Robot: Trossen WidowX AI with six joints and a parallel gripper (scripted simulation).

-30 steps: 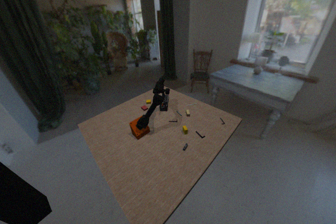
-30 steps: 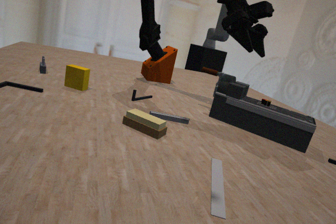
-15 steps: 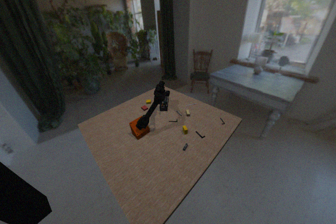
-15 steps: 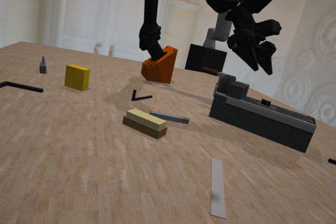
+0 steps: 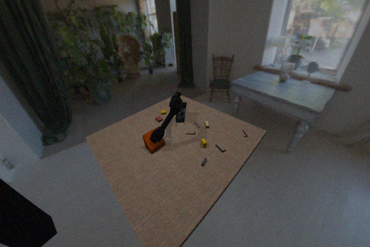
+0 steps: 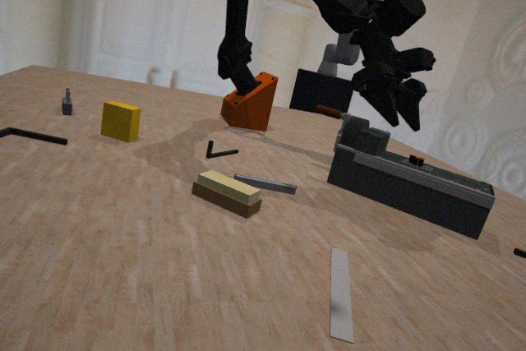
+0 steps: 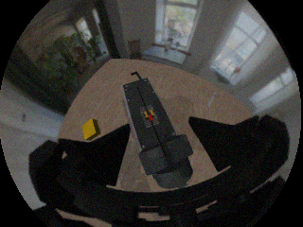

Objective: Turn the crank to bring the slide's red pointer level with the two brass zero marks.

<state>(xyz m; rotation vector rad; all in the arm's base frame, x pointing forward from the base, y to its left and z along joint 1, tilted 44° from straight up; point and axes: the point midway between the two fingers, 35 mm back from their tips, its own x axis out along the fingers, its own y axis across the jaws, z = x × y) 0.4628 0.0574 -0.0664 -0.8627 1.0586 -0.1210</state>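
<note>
My gripper tip is now 20 mm short of the red pointer, 20 mm to the right of it and 50 mm above it. Also, from my gripper tip: brown crank handle 120 mm behind, 80 mm to the right, 10 mm below; then red block 180 mm behind, 180 mm to the left, 120 mm below; then grey bar 30 mm behind, 240 mm to the right, 130 mm below.
</note>
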